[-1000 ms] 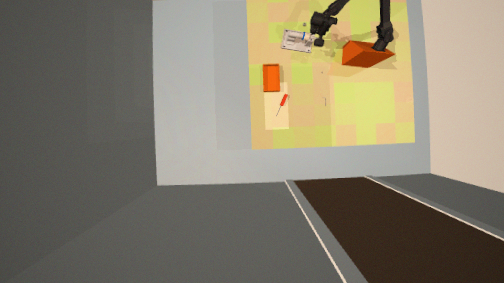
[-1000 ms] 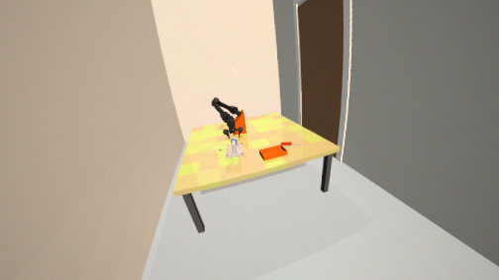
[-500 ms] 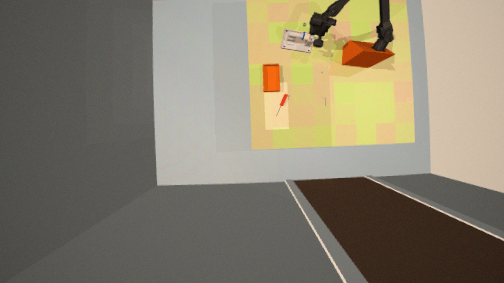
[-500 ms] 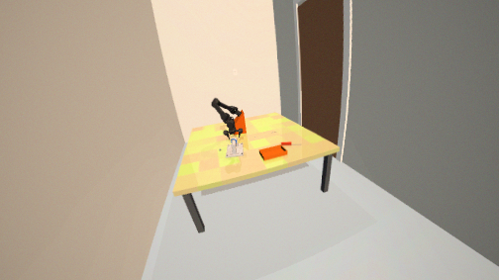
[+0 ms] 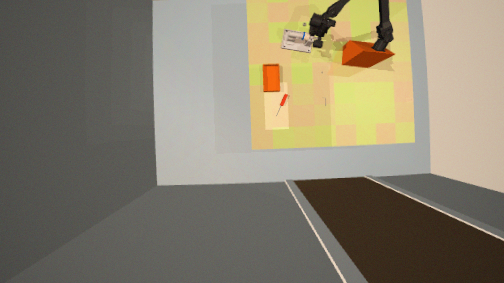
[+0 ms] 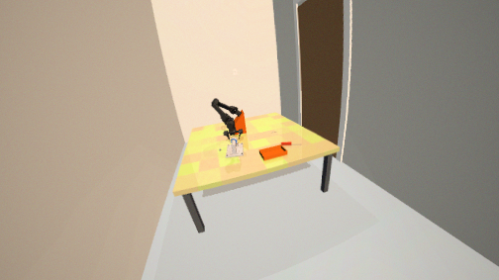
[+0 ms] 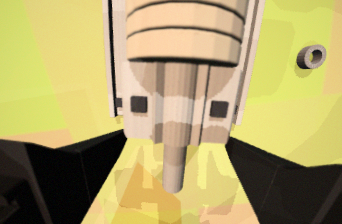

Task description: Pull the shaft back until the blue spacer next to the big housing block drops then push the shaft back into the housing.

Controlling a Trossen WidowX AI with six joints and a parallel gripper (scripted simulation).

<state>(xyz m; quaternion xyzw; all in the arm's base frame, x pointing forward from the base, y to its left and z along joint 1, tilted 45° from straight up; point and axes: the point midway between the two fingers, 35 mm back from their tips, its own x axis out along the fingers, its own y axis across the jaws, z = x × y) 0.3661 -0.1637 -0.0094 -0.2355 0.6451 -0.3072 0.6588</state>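
My gripper tip is 100 mm short of the blue spacer, 30 mm below it and 10 mm to the left of it. Round my gripper tip: grey piece (150 mm to the right, 70 mm ahead, 40 mm below); orange tray (300 mm ahead, 290 mm to the left, 40 mm below); fixture (120 mm ahead, 10 mm to the right).
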